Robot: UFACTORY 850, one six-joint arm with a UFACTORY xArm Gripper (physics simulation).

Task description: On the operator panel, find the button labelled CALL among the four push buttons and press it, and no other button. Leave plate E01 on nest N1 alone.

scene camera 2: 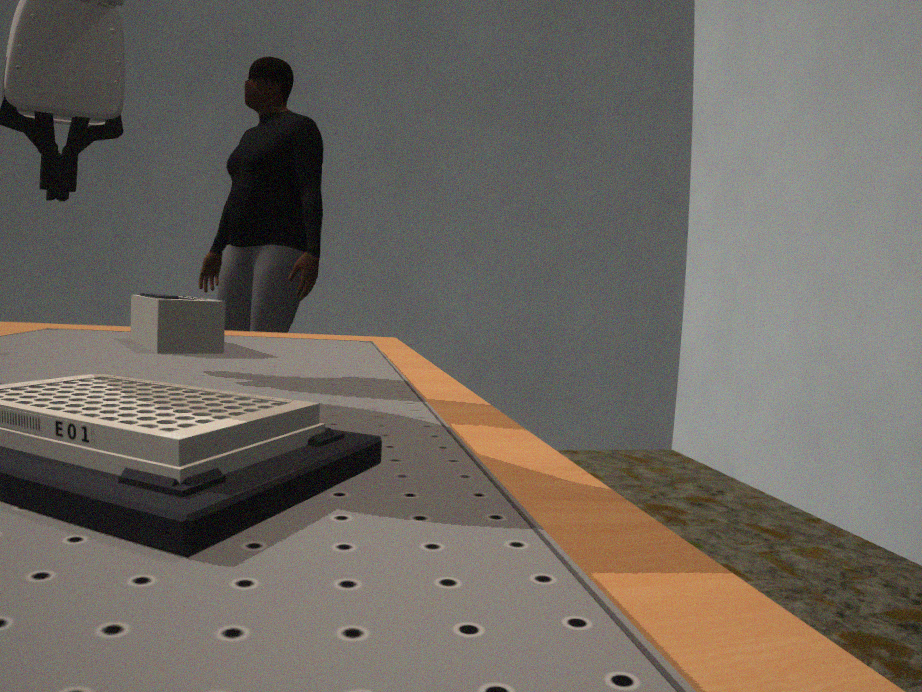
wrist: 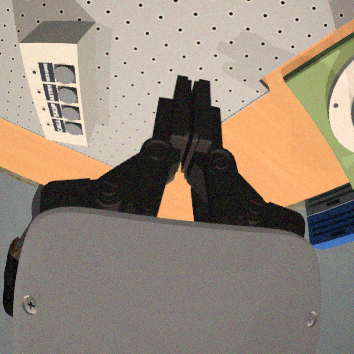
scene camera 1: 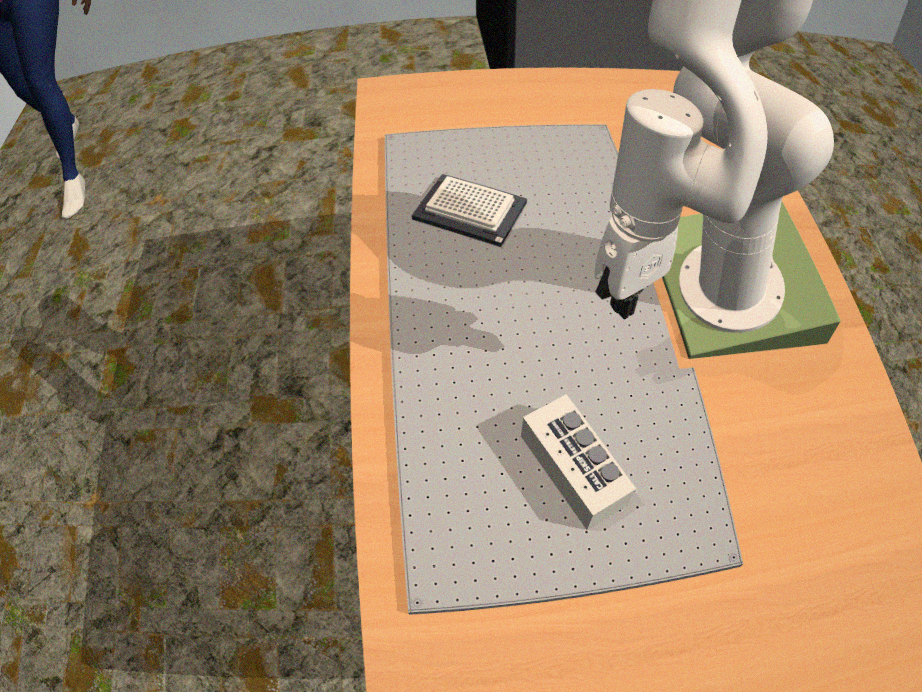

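The operator panel (scene camera 1: 552, 411) (scene camera 2: 190, 326) (wrist: 50, 52) is a pale box with four round grey buttons in a row. The CALL button (scene camera 1: 609, 471) (wrist: 74, 128) is the end one, beside the SKIP button (scene camera 1: 597, 454) (wrist: 72, 113). In the wrist view the panel is at the upper left, left of the fingertips. My gripper (scene camera 1: 624, 309) (scene camera 2: 58, 195) (wrist: 187, 97) is shut and empty, high above the board, between the panel and the arm's base and apart from the panel. Plate E01 (scene camera 1: 470, 202) (scene camera 2: 249, 439) sits on the dark nest (scene camera 1: 424, 213) (scene camera 2: 186, 532).
The perforated grey board (scene camera 1: 476, 551) (scene camera 2: 402, 607) lies on the wooden table (scene camera 1: 804, 521). The arm stands on a green base block (scene camera 1: 800, 320) (wrist: 310, 80). A person (scene camera 1: 48, 96) (scene camera 2: 275, 178) stands beyond the table. A blue slotted box (wrist: 330, 225) shows at the wrist view's right edge.
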